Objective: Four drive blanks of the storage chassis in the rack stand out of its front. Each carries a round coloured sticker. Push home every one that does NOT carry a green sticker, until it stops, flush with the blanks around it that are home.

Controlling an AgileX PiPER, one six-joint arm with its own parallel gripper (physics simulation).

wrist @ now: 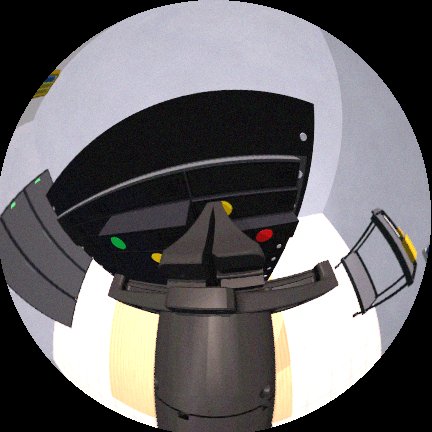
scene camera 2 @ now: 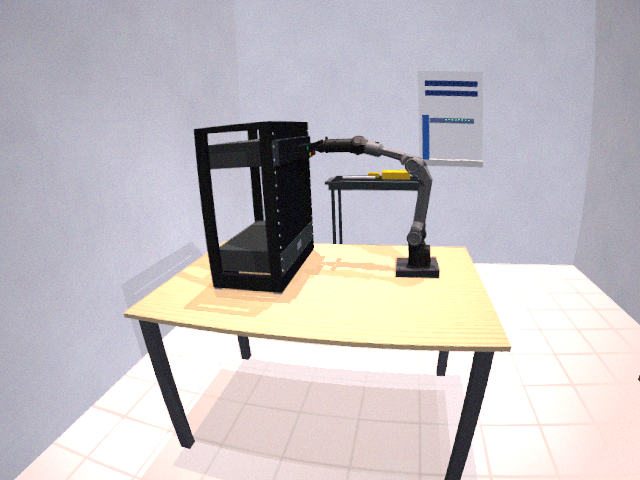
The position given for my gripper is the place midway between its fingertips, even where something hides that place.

Observation:
I see my gripper (wrist: pixel 214 209) and a black rack (scene camera 2: pixel 279 246).
The black rack shows as well in the wrist view (wrist: pixel 250 149).

